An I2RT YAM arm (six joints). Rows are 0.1 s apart.
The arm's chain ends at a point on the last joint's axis. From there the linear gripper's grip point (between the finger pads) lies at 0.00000 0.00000 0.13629 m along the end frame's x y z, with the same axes.
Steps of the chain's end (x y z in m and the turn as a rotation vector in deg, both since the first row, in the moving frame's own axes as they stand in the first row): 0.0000, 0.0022, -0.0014, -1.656, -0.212, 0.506; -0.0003, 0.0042, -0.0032, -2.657, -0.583, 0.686; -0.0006, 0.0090, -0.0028, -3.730, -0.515, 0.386; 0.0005, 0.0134, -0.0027, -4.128, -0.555, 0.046; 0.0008, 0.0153, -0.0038, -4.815, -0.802, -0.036; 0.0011, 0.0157, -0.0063, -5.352, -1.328, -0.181; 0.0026, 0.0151, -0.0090, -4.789, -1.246, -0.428; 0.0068, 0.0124, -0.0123, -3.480, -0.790, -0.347; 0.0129, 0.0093, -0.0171, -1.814, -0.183, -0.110
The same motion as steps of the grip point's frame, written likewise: -0.0005, 0.0061, -0.0015, -1.656, -0.212, 0.506; -0.0017, 0.0105, -0.0034, -2.657, -0.583, 0.686; -0.0019, 0.0179, -0.0031, -3.730, -0.515, 0.386; -0.0008, 0.0232, -0.0031, -4.128, -0.555, 0.046; -0.0011, 0.0267, -0.0043, -4.815, -0.802, -0.036; -0.0020, 0.0284, -0.0069, -5.352, -1.328, -0.181; -0.0003, 0.0265, -0.0095, -4.789, -1.246, -0.428; 0.0049, 0.0207, -0.0126, -3.480, -0.790, -0.347; 0.0125, 0.0136, -0.0172, -1.814, -0.183, -0.110
